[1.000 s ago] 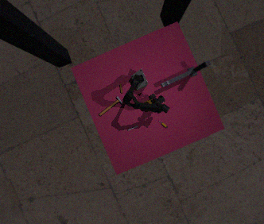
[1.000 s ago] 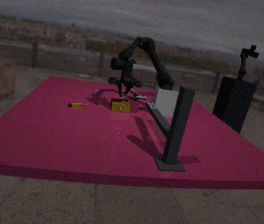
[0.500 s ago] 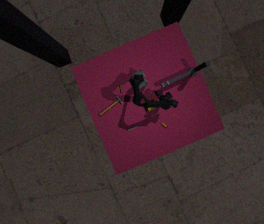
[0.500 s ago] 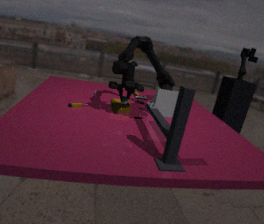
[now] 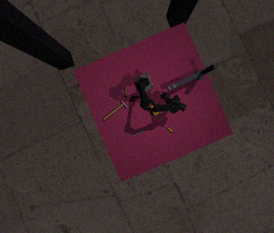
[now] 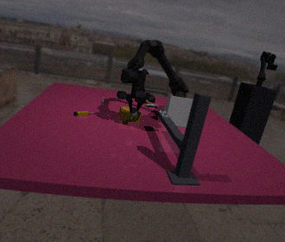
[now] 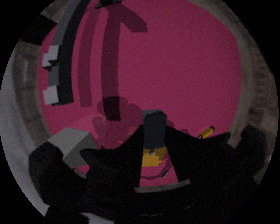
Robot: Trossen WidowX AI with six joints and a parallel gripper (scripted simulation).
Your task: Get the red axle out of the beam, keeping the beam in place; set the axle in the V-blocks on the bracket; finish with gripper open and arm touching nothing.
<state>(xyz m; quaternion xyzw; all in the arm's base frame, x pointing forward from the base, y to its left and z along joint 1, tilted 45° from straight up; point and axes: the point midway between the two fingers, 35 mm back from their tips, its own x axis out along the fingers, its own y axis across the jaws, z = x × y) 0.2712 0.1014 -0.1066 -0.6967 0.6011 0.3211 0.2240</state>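
Right now the yellow block is 13 cm to the right of my gripper tip, 5 cm below it and 1 cm ahead of it. From my gripper tip the other things lie so: black tool: 26 cm ahead, 6 cm to the right, 6 cm below; upright peg: 2 cm to the right, 1 cm above.
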